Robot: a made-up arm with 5 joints.
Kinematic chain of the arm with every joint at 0, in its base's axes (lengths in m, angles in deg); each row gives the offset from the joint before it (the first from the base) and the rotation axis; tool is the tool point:
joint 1: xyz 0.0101 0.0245 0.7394 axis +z
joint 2: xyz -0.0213 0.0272 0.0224 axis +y
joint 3: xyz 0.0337 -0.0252 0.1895 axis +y
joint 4: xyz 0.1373 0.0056 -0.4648 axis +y
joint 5: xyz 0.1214 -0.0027 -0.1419 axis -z
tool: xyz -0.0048 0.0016 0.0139
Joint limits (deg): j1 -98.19..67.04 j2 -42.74..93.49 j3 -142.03..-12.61 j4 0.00..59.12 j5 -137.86..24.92
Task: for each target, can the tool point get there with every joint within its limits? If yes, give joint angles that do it. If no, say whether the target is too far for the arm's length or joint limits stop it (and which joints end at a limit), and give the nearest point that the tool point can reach.
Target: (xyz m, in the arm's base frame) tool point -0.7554 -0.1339 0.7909
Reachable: no: joint limits stop it (at a limit: joint 2, joint 3, joint 4, joint 5) | nearest point -0.4291 -0.0664 0.5258 | short by 0.426 m
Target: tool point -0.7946 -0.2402 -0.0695
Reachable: no: too far | nearest point -0.3298 -0.0873 0.3103 | short by 0.619 m
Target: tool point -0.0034 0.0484 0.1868
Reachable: yes | joints -52.04 63.53 -29.36 22.53 -28.35
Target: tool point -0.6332 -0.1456 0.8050
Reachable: no: joint limits stop it (at a limit: joint 2, joint 3, joint 4) | nearest point -0.4185 -0.0888 0.5302 | short by 0.353 m
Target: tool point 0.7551 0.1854 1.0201
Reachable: yes | joints 12.19 37.40 -127.47 46.96 -122.43
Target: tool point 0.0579 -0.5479 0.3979
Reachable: yes | joints -85.22 40.18 -66.90 29.38 -116.35
